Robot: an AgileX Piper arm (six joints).
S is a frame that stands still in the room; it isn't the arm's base.
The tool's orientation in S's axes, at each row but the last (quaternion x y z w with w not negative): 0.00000 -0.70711 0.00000 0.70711; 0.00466 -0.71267 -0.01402 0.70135; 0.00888 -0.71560 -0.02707 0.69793; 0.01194 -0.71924 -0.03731 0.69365; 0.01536 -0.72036 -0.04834 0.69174; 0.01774 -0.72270 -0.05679 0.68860; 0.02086 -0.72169 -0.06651 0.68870
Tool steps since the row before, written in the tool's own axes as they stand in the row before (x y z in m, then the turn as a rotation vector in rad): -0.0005 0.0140 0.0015 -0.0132 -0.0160 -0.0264; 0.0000 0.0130 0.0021 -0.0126 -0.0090 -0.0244; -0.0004 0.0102 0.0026 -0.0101 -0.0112 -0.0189; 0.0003 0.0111 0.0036 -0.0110 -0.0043 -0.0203; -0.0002 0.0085 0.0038 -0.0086 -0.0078 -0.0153; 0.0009 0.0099 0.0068 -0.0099 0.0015 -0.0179; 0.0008 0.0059 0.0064 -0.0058 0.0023 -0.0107
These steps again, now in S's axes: -0.0015 0.0140 -0.0005 0.0264 -0.0160 -0.0132; -0.0019 0.0130 0.0003 0.0245 -0.0090 -0.0124; -0.0023 0.0103 0.0001 0.0189 -0.0112 -0.0102; -0.0032 0.0112 0.0010 0.0205 -0.0043 -0.0106; -0.0034 0.0087 0.0004 0.0153 -0.0077 -0.0087; -0.0063 0.0101 0.0016 0.0184 0.0015 -0.0089; -0.0061 0.0062 0.0013 0.0111 0.0023 -0.0050
